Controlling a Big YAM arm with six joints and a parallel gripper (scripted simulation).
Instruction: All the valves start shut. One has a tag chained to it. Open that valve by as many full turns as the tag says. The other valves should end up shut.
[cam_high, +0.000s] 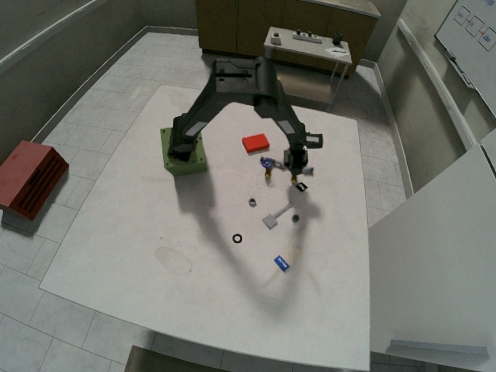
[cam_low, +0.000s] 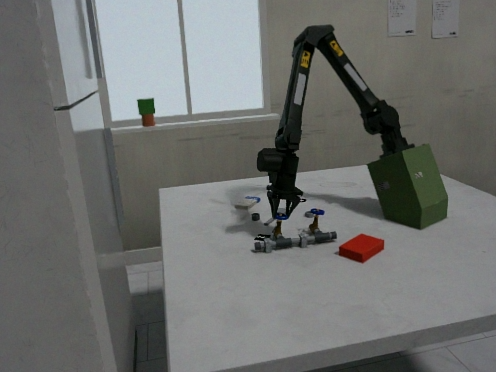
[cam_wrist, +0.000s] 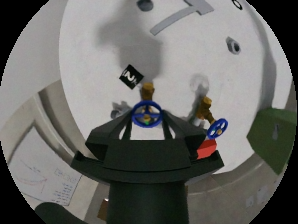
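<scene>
The small black tag lies 8 cm below my hand, 5 cm ahead of it and 3 cm to the right of it. Also, from my hand: grey paddle-shaped tool: 20 cm to the right, 8 cm below, 5 cm behind; then red block: 20 cm behind, 17 cm to the left, 7 cm below; then blue card: 37 cm to the right, 8 cm below, 2 cm ahead.
</scene>
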